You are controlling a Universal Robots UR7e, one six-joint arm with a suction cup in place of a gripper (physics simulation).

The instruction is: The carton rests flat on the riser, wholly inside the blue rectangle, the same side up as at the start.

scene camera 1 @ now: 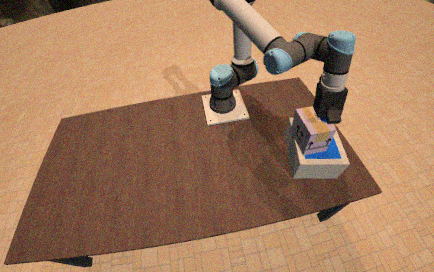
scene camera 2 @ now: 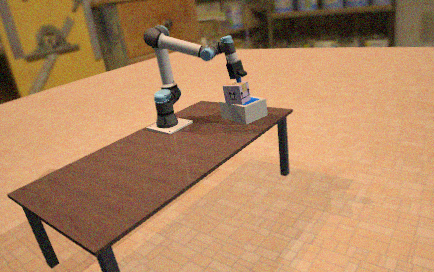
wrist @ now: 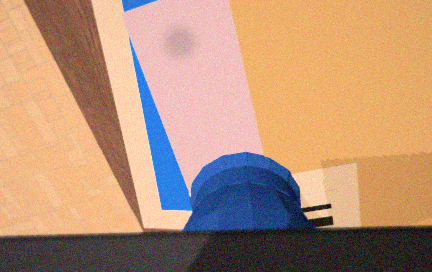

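Pixels of known places: hand at its tool point: (scene camera 1: 324, 121) (scene camera 2: 239, 83) (wrist: 237, 176); arm's base at its link origin: (scene camera 1: 222, 104) (scene camera 2: 167, 124).
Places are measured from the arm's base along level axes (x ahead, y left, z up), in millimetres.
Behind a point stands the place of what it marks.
Observation:
The carton (scene camera 1: 313, 132) {x 417, y 324, z 228 mm} (scene camera 2: 236, 93) {x 398, y 310, z 178 mm} (wrist: 201, 94) {x 390, y 394, z 231 mm} is a pink box with an orange tape band and black arrows on its sides. It sits tilted over the cream riser (scene camera 1: 318, 168) {x 471, y 383, z 68 mm} (scene camera 2: 248, 113) {x 468, y 329, z 47 mm} (wrist: 120, 108) {x 363, y 501, z 99 mm}, its lower edge down on the blue rectangle (scene camera 1: 330, 152) {x 418, y 438, z 99 mm} (scene camera 2: 251, 101) {x 427, y 409, z 99 mm} (wrist: 161, 162) {x 306, y 473, z 99 mm} and toward the rectangle's back left. My blue suction cup (scene camera 2: 238, 80) (wrist: 244, 186) presses on the carton's top near its back edge and holds it. In scene camera 1 the wrist block hides most of the cup.
The riser stands at the right end of the brown table (scene camera 1: 162, 162) {x 370, y -289, z -21 mm} (scene camera 2: 162, 167) {x 501, y -370, z -21 mm}, close to its edge. The arm's base plate (scene camera 1: 225, 108) {x 71, y 16, z 31 mm} (scene camera 2: 170, 127) {x 73, y -24, z -3 mm} is bolted at the table's back middle. A tiled floor lies around the table.

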